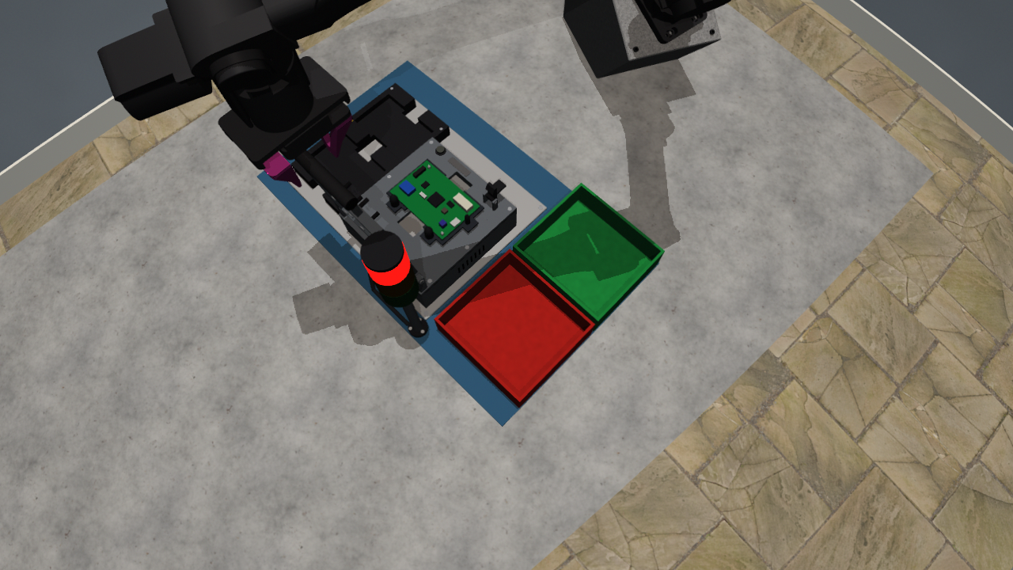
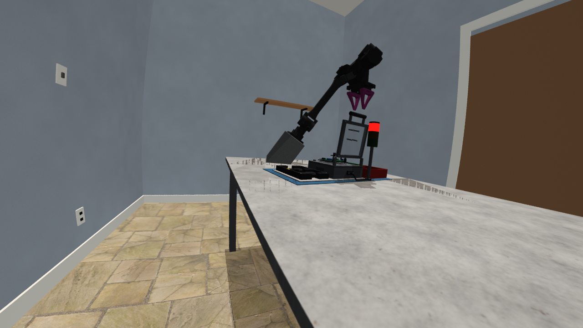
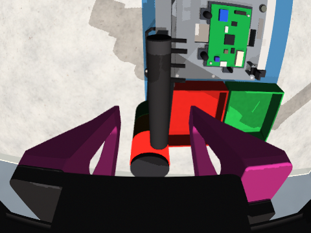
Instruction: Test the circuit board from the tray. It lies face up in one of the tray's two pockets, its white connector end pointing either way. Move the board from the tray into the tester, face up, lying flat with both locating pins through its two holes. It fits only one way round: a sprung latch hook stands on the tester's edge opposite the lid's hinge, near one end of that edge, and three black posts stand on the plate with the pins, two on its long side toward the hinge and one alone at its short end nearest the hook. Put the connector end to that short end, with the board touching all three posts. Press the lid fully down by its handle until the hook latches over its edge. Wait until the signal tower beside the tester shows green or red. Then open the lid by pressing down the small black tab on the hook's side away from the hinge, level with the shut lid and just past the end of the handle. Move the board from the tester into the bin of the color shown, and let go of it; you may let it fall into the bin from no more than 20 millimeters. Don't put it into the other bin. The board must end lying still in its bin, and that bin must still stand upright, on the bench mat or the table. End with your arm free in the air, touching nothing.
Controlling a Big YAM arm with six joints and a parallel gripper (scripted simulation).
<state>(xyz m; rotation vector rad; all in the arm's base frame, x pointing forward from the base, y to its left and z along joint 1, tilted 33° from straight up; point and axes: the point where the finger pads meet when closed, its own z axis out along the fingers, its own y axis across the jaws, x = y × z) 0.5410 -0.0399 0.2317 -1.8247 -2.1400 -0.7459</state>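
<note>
The green circuit board is 23 cm below my hand, 13 cm behind it and 2 cm to the right of it. From my hand the other things lie so: clear lid 12 cm below, 2 cm behind; then tester plate 23 cm below, 12 cm behind, 2 cm to the right; then latch hook 21 cm below, 20 cm behind, 2 cm to the left.
</note>
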